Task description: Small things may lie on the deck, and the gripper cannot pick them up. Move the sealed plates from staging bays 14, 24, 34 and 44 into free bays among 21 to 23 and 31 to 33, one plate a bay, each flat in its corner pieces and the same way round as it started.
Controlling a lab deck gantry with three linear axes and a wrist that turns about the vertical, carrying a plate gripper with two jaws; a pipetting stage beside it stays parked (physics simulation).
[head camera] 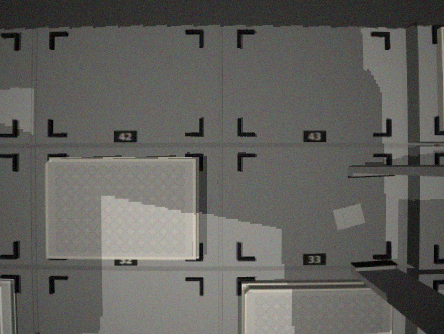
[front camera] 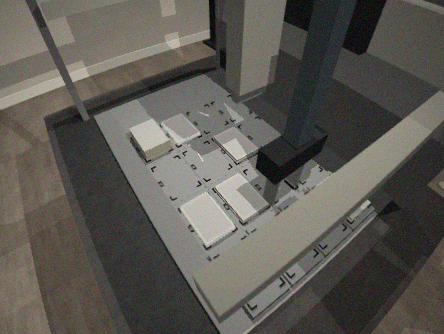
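Pixels of known places: gripper, fingertip midpoint: (head camera: 369, 219) (front camera: 279, 192); robot's base at its link origin: (front camera: 131, 138).
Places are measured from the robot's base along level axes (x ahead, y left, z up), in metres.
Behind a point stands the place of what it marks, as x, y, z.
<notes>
My gripper (front camera: 282, 192) {0.440, 0.246, 0.001} (head camera: 372, 217) {0.440, 0.246, 0.001} is open and empty, its jaws apart above the right part of bay 33. A sealed plate (front camera: 236, 145) {0.241, 0.251, 0.014} (head camera: 122, 210) {0.231, 0.256, 0.014} lies in bay 32. Another pale plate (front camera: 241, 197) {0.399, 0.146, 0.014} (head camera: 320, 312) {0.393, 0.171, 0.014} lies in bay 23, partly cut off in the head view. A plate (front camera: 180, 129) {0.075, 0.147, 0.014} (head camera: 6, 310) {0.126, 0.169, 0.009} lies in bay 21; a sliver of it shows in the head view. The edge of a plate (head camera: 442, 75) {0.492, 0.366, 0.020} shows in bay 44 at the head view's right border. Bays 14, 24 and 34 are largely hidden by the beam in the front view.
A tall pale box (front camera: 150, 140) {0.094, 0.036, 0.042} stands at the deck's left back corner. A white-rimmed plate (front camera: 207, 218) {0.398, 0.041, 0.014} lies beside bay 23's plate. A small pale square (head camera: 348, 216) {0.421, 0.248, 0.001} lies in bay 33. Thin pale tips (front camera: 200, 157) {0.210, 0.139, 0.003} (front camera: 203, 113) {0.041, 0.258, 0.003} lie around bays 22 and 31. A beam (front camera: 320, 210) {0.623, 0.014, 0.400} crosses the front.
</notes>
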